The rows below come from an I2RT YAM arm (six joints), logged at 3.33 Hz.
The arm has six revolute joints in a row. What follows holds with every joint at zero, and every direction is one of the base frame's.
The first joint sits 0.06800 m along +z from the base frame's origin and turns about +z.
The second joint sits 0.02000 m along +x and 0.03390 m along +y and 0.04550 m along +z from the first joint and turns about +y.
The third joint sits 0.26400 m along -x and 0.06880 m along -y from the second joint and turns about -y.
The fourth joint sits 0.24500 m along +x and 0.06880 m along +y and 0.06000 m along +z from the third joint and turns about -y.
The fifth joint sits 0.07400 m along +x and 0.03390 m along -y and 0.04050 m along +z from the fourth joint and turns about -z.
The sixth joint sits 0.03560 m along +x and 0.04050 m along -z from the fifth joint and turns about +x.
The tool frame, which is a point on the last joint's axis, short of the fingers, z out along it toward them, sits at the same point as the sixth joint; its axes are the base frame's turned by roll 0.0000, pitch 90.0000 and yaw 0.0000 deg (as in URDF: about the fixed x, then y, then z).
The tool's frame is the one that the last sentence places.
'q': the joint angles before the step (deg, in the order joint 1, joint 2, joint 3, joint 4, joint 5, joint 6). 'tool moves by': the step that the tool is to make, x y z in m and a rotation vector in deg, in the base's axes. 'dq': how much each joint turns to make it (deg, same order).
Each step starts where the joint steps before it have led.
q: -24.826, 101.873, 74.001, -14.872, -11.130, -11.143
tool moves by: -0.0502, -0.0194, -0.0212, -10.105, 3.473, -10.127
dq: -5.055, -6.500, -12.884, 7.506, 10.866, -4.425
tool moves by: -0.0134, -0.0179, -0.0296, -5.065, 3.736, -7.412
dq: -2.775, 2.432, -4.494, 6.458, 7.637, -1.573
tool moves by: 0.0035, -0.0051, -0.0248, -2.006, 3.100, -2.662
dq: 0.032, 4.244, -0.936, 3.757, 4.260, -0.644
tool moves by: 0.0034, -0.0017, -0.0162, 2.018, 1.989, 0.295
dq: 0.001, 3.034, 0.549, -0.326, -0.651, 0.241
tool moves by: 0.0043, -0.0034, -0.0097, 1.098, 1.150, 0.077
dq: -0.116, 2.451, 1.203, -0.325, -0.354, 0.066
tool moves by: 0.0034, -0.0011, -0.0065, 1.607, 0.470, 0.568
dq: 0.029, 1.610, 0.929, -0.640, -1.180, 0.328
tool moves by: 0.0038, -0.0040, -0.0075, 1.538, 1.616, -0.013
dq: -0.238, 2.208, 1.849, -1.848, -0.464, 0.094
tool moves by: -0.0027, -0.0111, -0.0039, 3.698, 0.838, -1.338
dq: -1.804, 1.560, 2.222, -3.583, -2.357, 1.212
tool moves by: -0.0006, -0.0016, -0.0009, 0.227, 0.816, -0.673
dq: -0.198, 0.316, 0.471, -0.982, 0.503, 0.228
